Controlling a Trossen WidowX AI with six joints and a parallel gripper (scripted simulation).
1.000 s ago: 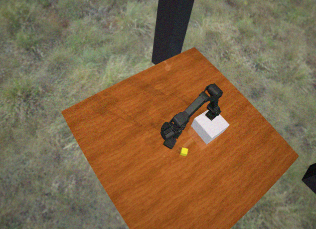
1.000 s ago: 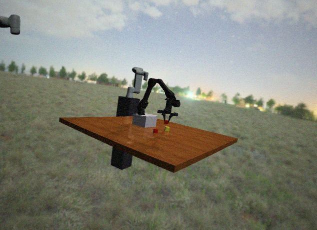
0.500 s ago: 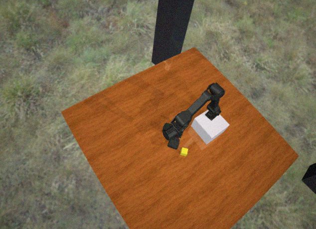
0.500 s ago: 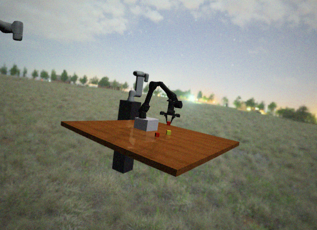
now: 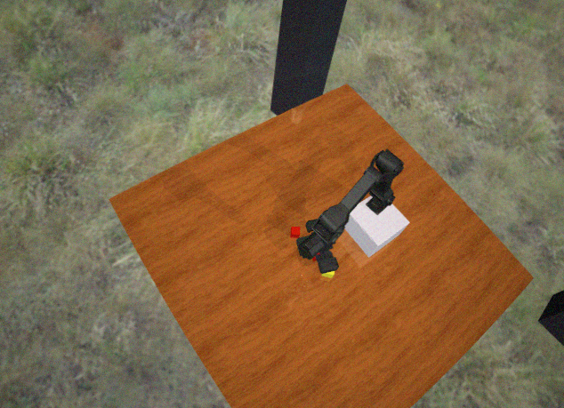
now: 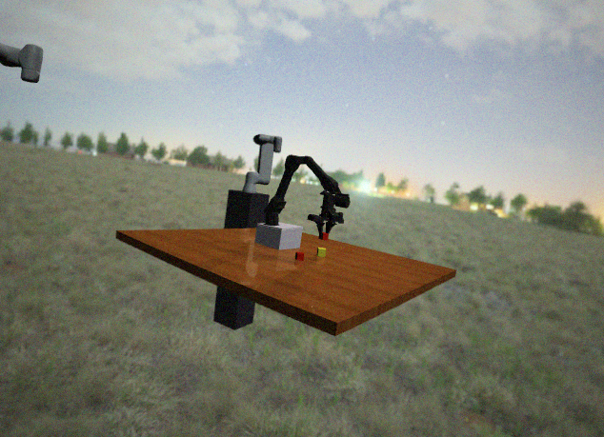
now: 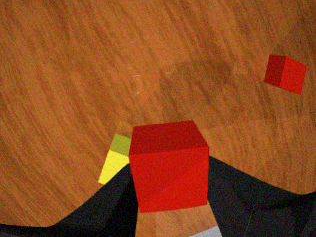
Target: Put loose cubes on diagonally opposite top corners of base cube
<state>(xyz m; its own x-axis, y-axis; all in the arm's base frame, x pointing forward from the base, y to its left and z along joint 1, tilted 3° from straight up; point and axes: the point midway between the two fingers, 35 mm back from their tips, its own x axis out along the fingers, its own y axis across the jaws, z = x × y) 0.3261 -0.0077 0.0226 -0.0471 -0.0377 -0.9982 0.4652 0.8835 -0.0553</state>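
My gripper tip is now 3 cm past the yellow cube, 6 cm to the right of it and 9 cm above it. From my gripper tip the other things lie so: red cube (right at my gripper tip).
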